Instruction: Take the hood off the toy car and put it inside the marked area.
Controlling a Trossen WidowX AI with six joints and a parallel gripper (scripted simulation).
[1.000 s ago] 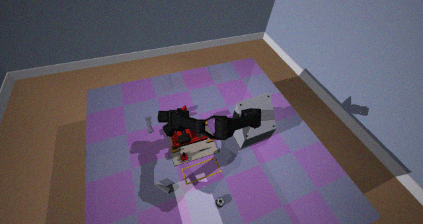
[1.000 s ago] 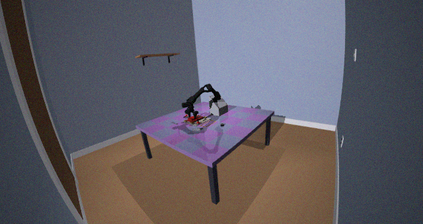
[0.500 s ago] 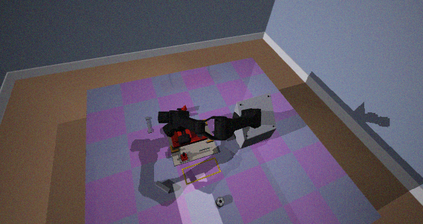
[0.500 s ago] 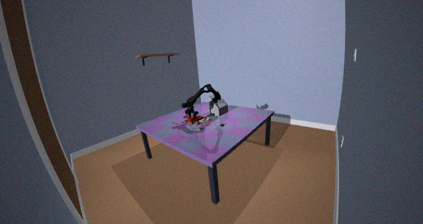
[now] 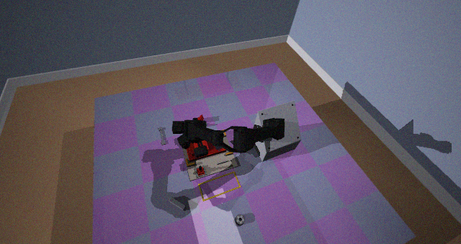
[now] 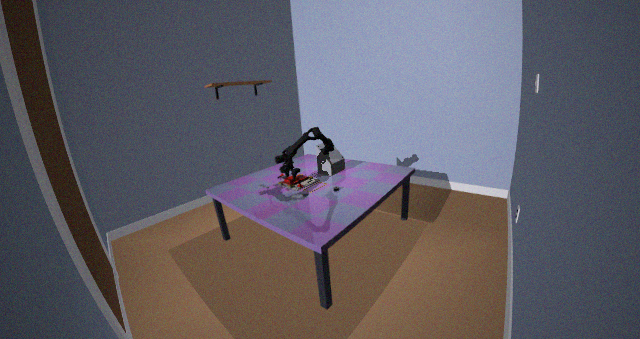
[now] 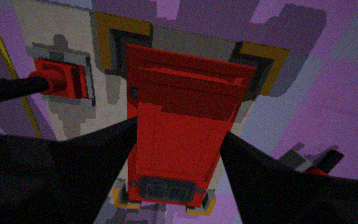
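The grey base plate lies 40 mm behind my gripper tip, 20 mm to the left of it and 20 mm below it. From my gripper tip the other things lie so: wrench 170 mm ahead, 150 mm to the right, 30 mm below; then red hood 10 mm above.
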